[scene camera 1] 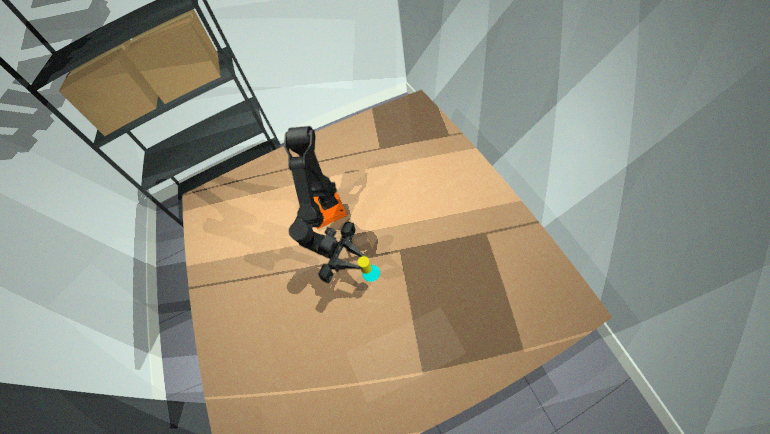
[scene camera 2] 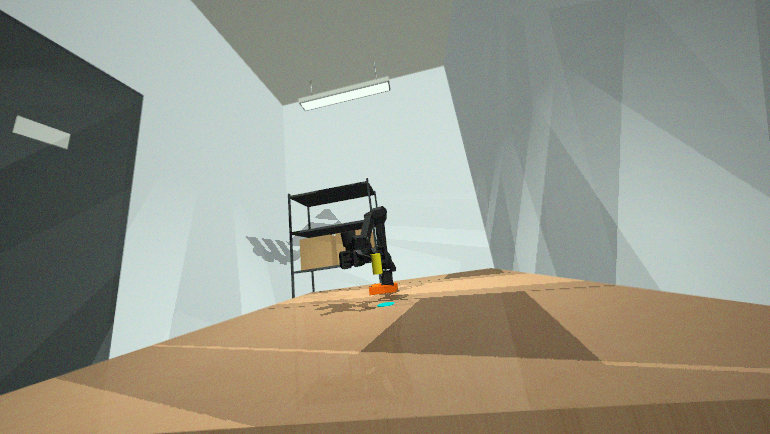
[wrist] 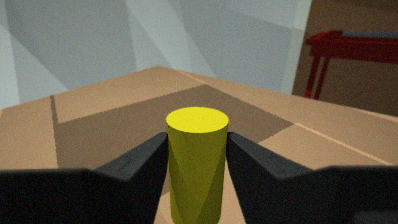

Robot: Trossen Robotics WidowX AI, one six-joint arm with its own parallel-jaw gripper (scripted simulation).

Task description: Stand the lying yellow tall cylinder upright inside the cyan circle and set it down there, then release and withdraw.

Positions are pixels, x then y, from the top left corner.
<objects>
My gripper shows in scene camera 1, in scene camera 2 and in the wrist view (197, 139). The same spot on my gripper: (scene camera 1: 337, 264) is (scene camera 2: 356, 252).
</objects>
